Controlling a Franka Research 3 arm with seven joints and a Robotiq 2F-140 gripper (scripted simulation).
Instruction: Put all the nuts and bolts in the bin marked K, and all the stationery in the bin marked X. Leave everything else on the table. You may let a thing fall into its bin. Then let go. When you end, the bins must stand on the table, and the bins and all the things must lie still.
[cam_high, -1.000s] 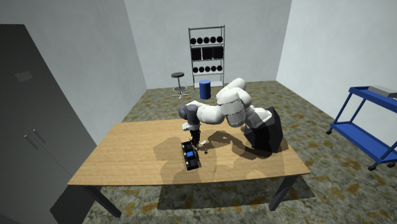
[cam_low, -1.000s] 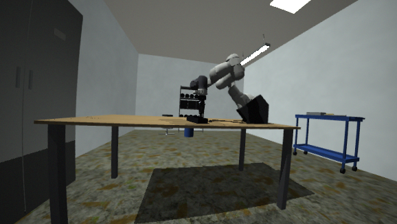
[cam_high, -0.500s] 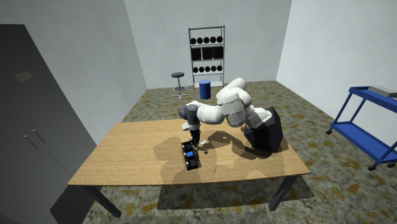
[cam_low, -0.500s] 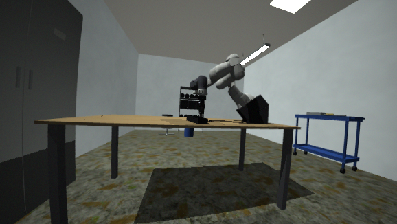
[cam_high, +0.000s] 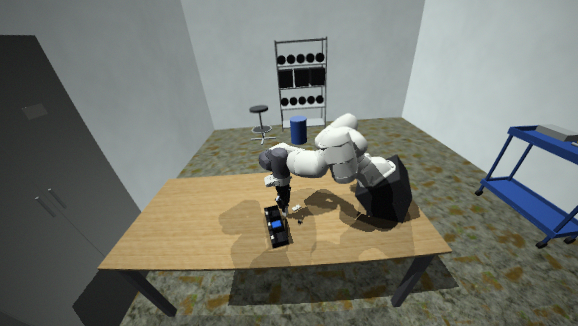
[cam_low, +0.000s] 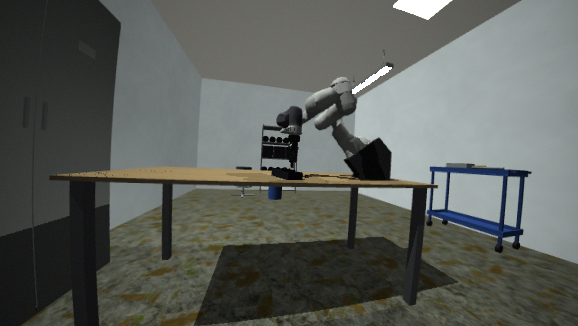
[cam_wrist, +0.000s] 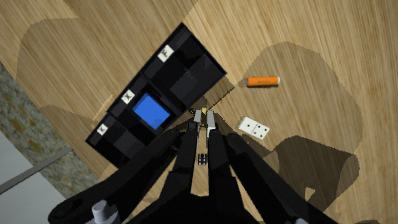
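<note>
The flat blue block is 70 mm to the left of my hand, 50 mm ahead of it and 30 mm below it. Round my hand: brass bolt: 30 mm below; grey piece: 70 mm to the left, 50 mm ahead, 40 mm below; black bin row: 70 mm to the left, 60 mm ahead, 30 mm below.
</note>
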